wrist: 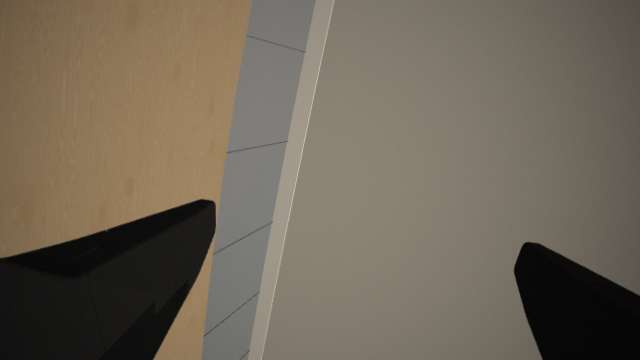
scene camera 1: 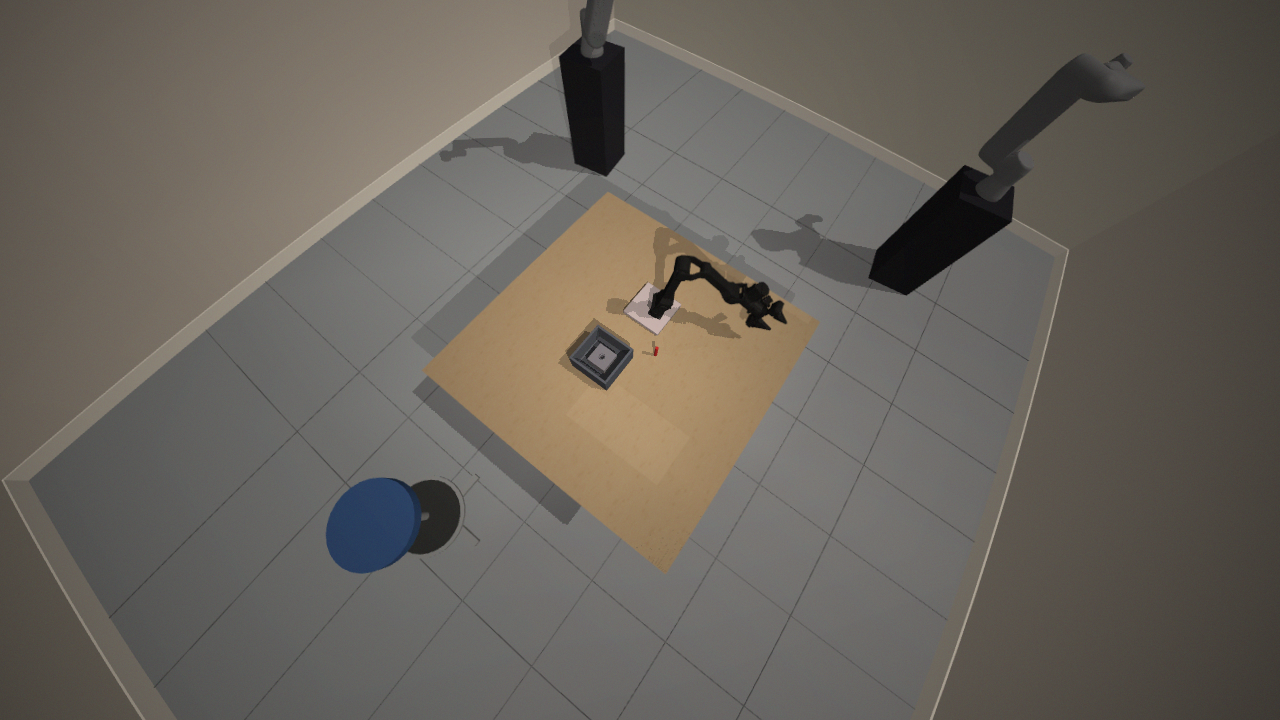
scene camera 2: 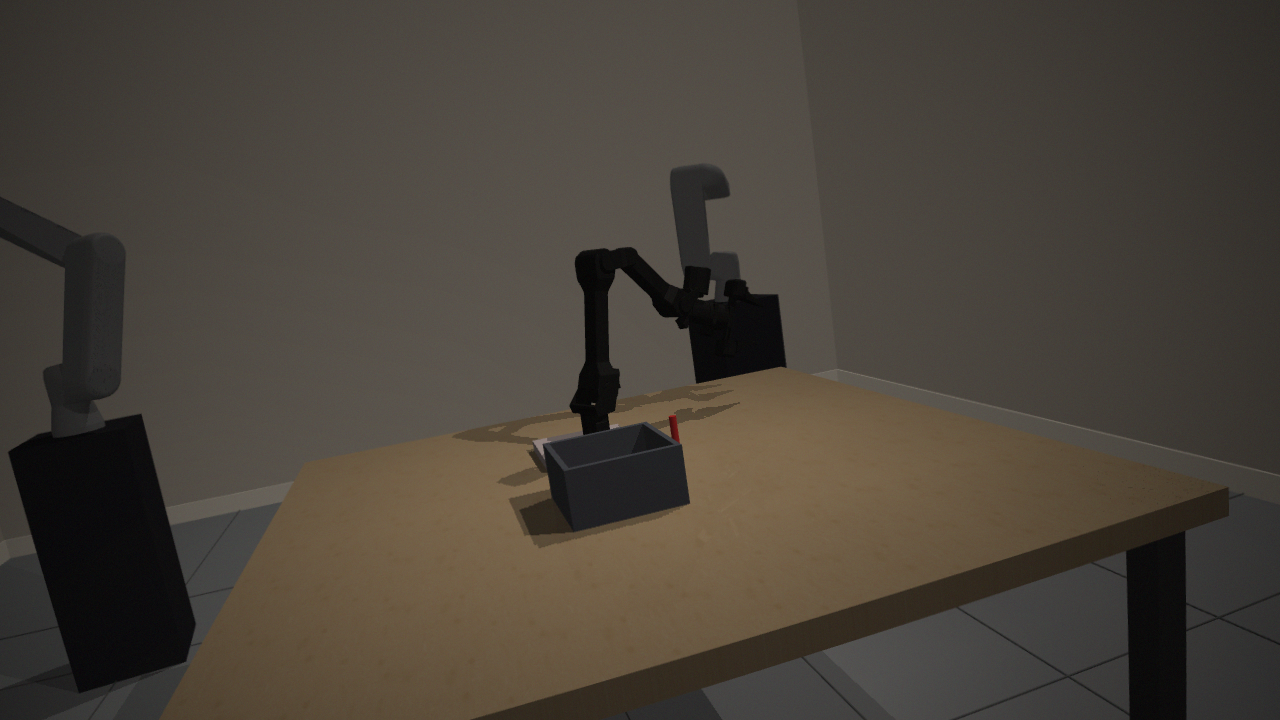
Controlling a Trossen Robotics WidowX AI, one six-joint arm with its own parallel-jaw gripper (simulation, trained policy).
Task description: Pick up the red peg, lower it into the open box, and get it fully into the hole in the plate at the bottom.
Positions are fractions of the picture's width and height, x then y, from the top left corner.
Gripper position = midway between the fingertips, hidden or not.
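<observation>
The gripper (wrist: 0.58,0.66) is visible in the scene, and so is a dark grey box (scene camera 2: 0.47,0.67), although in the wrist view the box is out of frame.
</observation>
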